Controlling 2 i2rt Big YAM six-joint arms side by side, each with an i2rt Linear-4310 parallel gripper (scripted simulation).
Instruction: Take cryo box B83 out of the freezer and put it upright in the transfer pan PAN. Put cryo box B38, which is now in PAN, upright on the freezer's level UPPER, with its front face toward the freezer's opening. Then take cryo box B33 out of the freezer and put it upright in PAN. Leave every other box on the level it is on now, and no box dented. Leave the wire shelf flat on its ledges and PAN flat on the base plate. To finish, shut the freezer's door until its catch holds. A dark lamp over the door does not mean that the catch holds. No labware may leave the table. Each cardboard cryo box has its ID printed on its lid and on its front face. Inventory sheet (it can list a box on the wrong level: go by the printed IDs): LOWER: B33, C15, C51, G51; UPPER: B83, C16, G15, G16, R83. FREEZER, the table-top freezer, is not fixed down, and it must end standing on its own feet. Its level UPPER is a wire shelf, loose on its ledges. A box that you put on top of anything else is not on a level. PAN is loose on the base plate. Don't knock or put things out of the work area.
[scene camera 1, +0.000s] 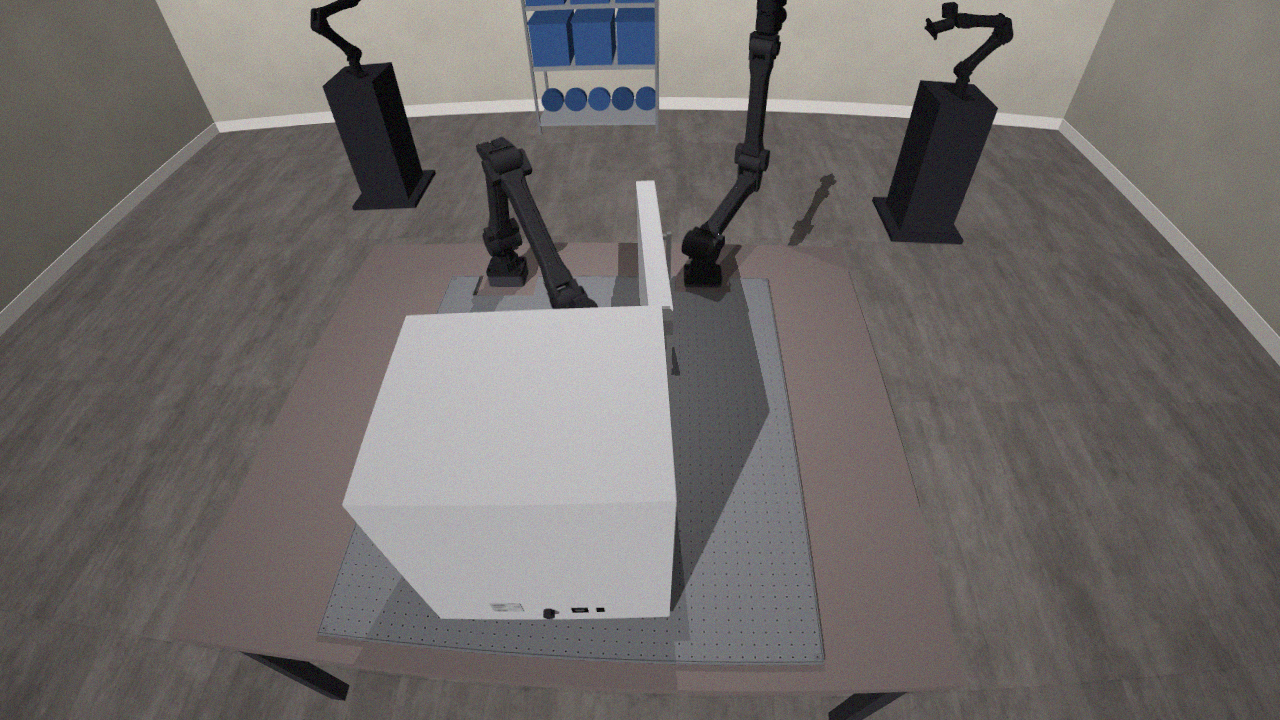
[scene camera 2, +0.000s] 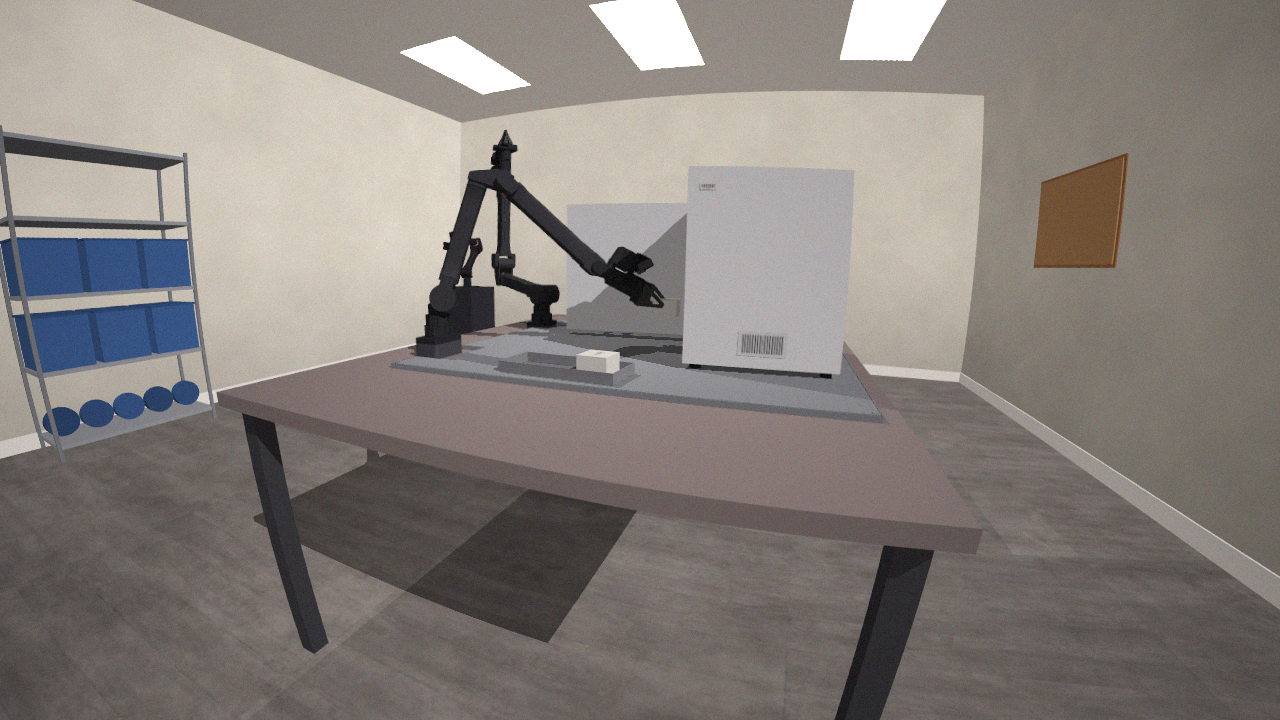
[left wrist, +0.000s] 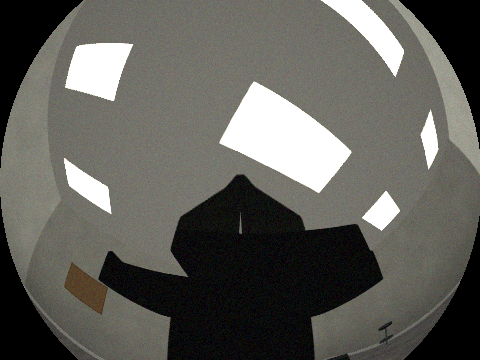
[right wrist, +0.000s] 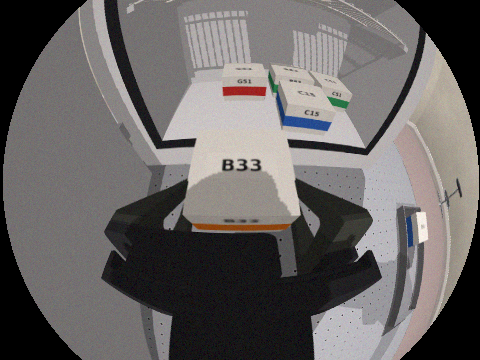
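A freezer is out of frame in the left wrist view, and a transfer pan is out of frame in the left wrist view too. Scene camera 1 does not show the transfer pan, which is hidden there by the freezer. I do find the pan in scene camera 2 (562, 367) and in the right wrist view (410, 276). As for the freezer, I can see it in scene camera 1 (515, 462), in the right wrist view (161, 75) and in scene camera 2 (768, 249).
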